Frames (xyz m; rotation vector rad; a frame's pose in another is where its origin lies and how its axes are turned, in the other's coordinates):
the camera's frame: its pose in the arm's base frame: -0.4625 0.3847 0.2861 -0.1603 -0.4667 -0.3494
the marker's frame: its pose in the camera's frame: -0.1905 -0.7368 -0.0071 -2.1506 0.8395 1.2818
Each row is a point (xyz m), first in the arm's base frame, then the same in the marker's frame.
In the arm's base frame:
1: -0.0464 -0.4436 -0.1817
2: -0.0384 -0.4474 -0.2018
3: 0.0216 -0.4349 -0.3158
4: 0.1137 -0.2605 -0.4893
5: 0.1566 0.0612 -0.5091
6: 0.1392 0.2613 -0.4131
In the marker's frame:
1: 0.8545 -0.4317 0.1065
2: 0.8733 -0.4289 0.1175
3: 0.9698 -0.4403 0.2030
4: 1.0320 -0.5285 0.4425
5: 0.8926 -0.7009 0.6803
6: 0.7153 -0.8132 0.7545

